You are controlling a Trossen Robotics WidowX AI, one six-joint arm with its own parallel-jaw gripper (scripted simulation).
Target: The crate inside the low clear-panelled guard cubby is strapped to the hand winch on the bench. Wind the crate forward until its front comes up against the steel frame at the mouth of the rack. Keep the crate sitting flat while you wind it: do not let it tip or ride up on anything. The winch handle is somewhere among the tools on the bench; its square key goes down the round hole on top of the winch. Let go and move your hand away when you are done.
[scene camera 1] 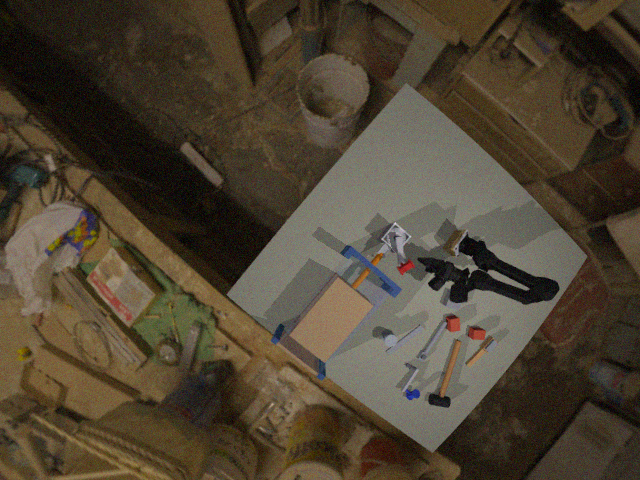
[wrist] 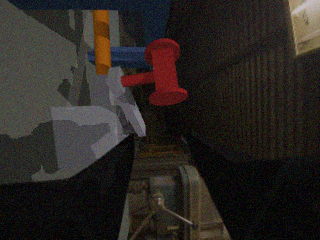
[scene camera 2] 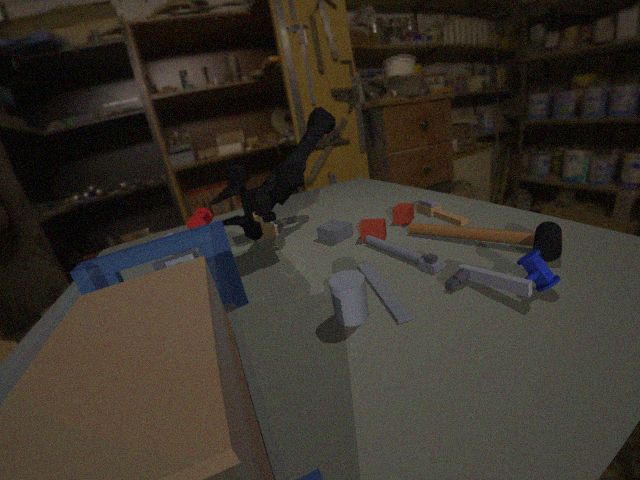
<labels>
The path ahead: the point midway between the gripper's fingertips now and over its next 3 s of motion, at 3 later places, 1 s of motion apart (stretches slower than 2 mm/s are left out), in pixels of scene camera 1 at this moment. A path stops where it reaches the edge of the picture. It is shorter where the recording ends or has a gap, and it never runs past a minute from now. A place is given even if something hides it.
The gripper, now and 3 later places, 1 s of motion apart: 420,259; 426,260; 405,251; 400,251
</labels>
